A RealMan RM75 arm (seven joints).
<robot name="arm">
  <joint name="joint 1" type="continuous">
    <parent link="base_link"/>
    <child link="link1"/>
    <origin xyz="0 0 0.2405"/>
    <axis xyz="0 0 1"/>
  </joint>
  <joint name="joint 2" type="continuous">
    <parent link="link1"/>
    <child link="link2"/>
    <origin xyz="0 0 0"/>
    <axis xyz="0 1 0"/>
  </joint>
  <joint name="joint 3" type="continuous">
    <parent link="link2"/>
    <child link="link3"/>
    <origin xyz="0 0 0.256"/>
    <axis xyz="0 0 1"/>
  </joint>
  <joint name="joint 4" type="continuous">
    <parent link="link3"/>
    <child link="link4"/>
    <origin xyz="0 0 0"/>
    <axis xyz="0 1 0"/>
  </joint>
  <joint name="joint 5" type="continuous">
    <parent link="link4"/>
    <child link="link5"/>
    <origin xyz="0 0 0.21"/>
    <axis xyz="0 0 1"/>
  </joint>
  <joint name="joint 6" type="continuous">
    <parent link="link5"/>
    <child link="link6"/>
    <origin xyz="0 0 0"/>
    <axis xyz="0 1 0"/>
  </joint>
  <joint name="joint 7" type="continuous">
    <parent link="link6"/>
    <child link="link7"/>
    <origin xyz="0 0 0.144"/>
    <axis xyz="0 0 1"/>
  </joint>
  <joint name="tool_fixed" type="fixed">
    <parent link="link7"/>
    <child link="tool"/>
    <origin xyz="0 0 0"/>
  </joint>
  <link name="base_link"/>
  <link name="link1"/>
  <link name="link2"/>
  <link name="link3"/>
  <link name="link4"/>
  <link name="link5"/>
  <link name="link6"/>
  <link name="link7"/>
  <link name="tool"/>
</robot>
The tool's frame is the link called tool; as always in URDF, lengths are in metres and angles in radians. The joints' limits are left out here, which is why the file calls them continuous.
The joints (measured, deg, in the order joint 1, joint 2, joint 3, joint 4, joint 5, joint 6, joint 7), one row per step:
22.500 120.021 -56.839 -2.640 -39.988 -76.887 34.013
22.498 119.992 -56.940 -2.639 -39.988 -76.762 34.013
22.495 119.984 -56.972 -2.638 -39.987 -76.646 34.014
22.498 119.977 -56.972 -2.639 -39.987 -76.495 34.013
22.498 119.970 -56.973 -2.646 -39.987 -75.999 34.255
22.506 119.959 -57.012 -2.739 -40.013 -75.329 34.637
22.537 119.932 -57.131 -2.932 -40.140 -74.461 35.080
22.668 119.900 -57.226 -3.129 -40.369 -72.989 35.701
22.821 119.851 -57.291 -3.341 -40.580 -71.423 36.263
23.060 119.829 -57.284 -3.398 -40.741 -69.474 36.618
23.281 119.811 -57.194 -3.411 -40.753 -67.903 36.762
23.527 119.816 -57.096 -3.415 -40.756 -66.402 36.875
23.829 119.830 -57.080 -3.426 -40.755 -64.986 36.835
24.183 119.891 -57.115 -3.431 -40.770 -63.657 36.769
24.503 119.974 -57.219 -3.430 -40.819 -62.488 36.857
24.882 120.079 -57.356 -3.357 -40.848 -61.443 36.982
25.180 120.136 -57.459 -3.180 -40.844 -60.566 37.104
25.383 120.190 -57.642 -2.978 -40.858 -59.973 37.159
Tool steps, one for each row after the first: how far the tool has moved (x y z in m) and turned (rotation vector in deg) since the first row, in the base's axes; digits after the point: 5 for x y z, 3 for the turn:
0.00030 0.00002 -0.00016 -0.119 -0.096 -0.061
0.00057 0.00004 -0.00030 -0.187 -0.146 -0.151
0.00091 0.00013 -0.00041 -0.242 -0.198 -0.279
0.00203 0.00035 -0.00089 -0.493 -0.123 -0.755
0.00328 0.00089 -0.00142 -0.842 -0.021 -1.310
0.00454 0.00182 -0.00212 -1.355 -0.036 -1.872
0.00660 0.00347 -0.00356 -2.185 -0.102 -2.869
0.00886 0.00532 -0.00478 -2.962 -0.260 -3.938
0.01189 0.00723 -0.00676 -3.821 -0.611 -5.392
0.01446 0.00889 -0.00799 -4.335 -0.935 -6.626
0.01667 0.01057 -0.00930 -4.817 -1.238 -7.781
0.01825 0.01247 -0.01071 -5.294 -1.691 -8.726
0.01909 0.01448 -0.01255 -5.810 -2.136 -9.504
0.01956 0.01611 -0.01462 -6.387 -2.417 -10.164
0.01944 0.01778 -0.01700 -6.990 -2.600 -10.707
0.01986 0.01871 -0.01903 -7.529 -2.714 -11.288
0.02011 0.01892 -0.02104 -8.044 -2.848 -11.665

